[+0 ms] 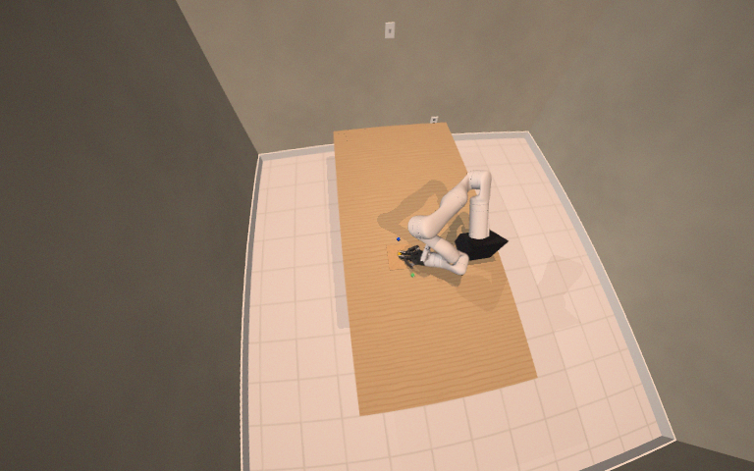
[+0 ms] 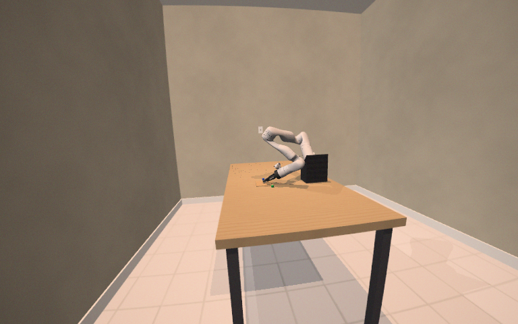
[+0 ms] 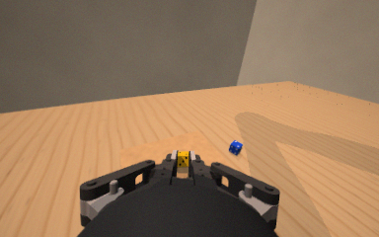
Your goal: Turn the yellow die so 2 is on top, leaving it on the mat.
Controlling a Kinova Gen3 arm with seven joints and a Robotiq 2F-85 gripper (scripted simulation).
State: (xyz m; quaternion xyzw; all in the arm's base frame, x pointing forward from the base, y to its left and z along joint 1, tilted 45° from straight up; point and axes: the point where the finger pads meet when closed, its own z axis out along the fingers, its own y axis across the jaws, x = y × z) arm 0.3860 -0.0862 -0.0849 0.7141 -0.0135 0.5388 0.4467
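Right now the yellow die is 10 mm to the right of my hand, 10 mm below it and 10 mm ahead of it. Also, from my hand: green die 110 mm to the left, 30 mm behind, 20 mm below; then blue die 100 mm to the right, 20 mm below; then tan mat 20 mm below, 10 mm ahead.
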